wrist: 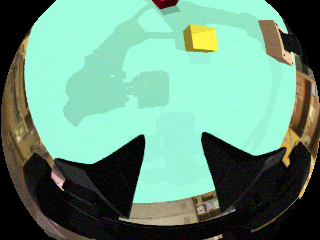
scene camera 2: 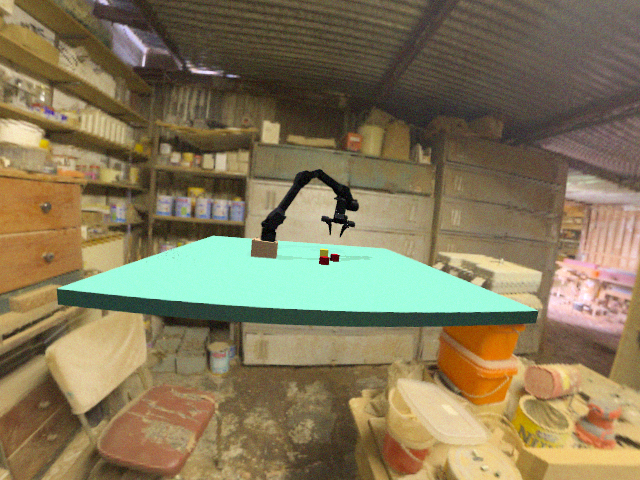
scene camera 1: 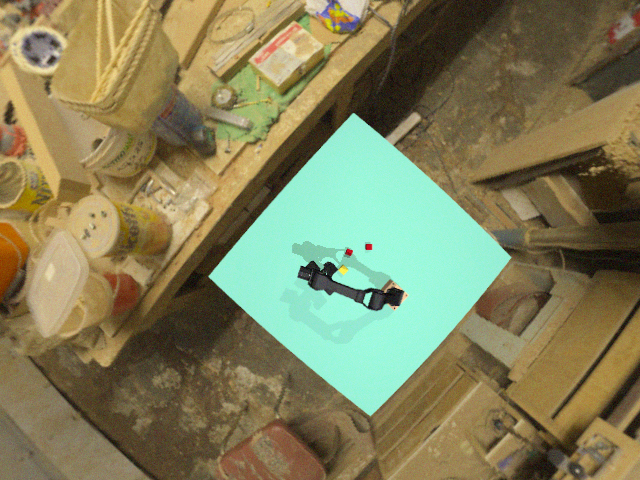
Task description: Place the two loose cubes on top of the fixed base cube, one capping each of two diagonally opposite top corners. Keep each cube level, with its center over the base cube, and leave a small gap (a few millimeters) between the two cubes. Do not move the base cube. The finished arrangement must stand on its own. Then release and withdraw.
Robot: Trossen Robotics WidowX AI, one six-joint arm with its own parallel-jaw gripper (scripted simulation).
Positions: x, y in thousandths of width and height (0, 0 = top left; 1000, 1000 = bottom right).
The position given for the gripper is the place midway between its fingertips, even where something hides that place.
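There's a yellow cube (wrist: 617, 160) in view here. The gripper (wrist: 542, 573) is in view as well; the gripper is open and holds nothing.
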